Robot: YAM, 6 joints.
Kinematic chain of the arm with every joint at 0, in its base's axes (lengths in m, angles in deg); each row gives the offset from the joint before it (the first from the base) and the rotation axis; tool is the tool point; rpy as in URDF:
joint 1: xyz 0 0 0.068 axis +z
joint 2: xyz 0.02 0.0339 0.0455 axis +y
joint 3: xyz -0.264 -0.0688 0 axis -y
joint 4: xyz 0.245 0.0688 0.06 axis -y
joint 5: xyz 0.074 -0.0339 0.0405 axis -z
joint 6: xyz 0.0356 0 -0.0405 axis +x
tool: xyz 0 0 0 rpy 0 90 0
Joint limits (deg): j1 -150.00..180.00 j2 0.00..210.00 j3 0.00..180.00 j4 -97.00..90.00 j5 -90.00..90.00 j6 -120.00..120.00
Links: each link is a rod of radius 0.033 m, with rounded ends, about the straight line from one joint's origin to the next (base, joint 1, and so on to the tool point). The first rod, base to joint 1, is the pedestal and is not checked.
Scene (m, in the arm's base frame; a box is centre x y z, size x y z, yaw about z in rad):
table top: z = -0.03
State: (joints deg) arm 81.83 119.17 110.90 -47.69 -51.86 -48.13
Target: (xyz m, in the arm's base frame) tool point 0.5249 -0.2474 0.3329
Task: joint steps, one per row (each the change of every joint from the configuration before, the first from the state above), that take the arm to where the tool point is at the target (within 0.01 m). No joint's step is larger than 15 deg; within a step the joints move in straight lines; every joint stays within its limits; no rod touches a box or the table.
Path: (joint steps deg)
1: -13.62 3.25 4.84 4.69 2.49 0.00
2: -13.61 3.25 4.84 4.70 2.49 0.00
3: -13.62 3.25 4.84 4.69 2.49 0.00
4: -13.61 3.25 4.85 4.70 2.49 0.00
5: -13.62 3.25 4.84 4.69 2.48 0.00
6: -13.61 3.25 4.84 4.70 2.49 0.00
7: -13.62 3.25 4.84 4.69 2.49 0.00
8: -13.62 3.25 4.84 4.70 2.49 0.00

